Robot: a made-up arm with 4 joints.
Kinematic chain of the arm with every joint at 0, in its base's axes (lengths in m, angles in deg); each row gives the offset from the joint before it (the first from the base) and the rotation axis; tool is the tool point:
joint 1: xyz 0 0 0.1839 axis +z
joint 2: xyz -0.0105 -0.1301 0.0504 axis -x
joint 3: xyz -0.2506 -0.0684 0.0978 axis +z
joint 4: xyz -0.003 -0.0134 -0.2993 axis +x
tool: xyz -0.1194 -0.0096 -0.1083
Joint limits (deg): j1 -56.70..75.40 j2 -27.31..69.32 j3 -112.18..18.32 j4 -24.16..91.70
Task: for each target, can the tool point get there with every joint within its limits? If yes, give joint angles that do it. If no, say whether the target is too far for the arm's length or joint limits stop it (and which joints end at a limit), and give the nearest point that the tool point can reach.
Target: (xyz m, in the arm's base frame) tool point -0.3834 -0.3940 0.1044
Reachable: yes | joints 0.61 57.84 5.06 41.42
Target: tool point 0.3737 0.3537 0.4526
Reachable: no: joint limits stop it (at a limit: joint 1, joint 2, joint 4) | nearest point -0.0918 0.2101 0.0875 | short by 0.609 m
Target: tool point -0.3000 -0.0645 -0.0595
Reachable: yes | joints -7.05 6.28 -54.74 41.61
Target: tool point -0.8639 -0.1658 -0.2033
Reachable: no: too far | nearest point -0.5242 -0.1006 0.0143 | short by 0.409 m
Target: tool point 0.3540 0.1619 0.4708
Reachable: no: joint limits stop it (at a limit: joint 1, joint 2, joint 3, joint 4) | nearest point 0.2791 -0.2037 0.1524 | short by 0.491 m
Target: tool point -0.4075 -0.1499 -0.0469
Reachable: yes | joints -10.70 17.55 -11.93 34.60
